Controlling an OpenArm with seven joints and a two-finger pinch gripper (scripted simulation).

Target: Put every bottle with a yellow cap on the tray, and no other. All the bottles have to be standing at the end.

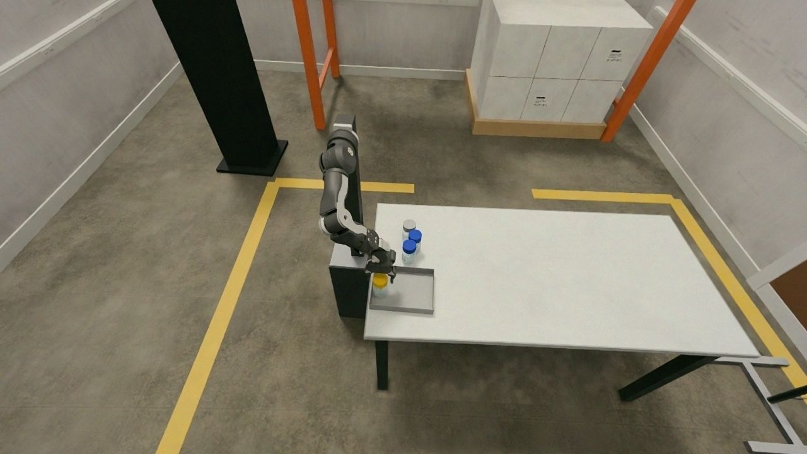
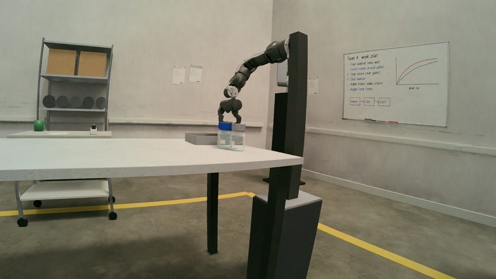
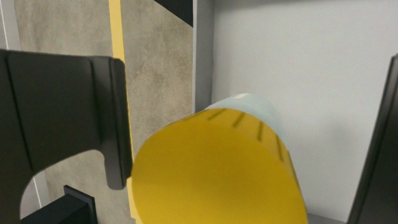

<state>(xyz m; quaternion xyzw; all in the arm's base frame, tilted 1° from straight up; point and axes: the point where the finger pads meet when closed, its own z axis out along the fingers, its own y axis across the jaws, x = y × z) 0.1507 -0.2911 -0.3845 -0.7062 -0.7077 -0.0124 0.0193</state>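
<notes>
The yellow-capped bottle is 50 mm below my hand and 20 mm to the right of it. Also, from my hand: grey tray (90 mm ahead, 80 mm below); then grey-capped bottle (260 mm to the left, 90 mm ahead, 50 mm below).
</notes>
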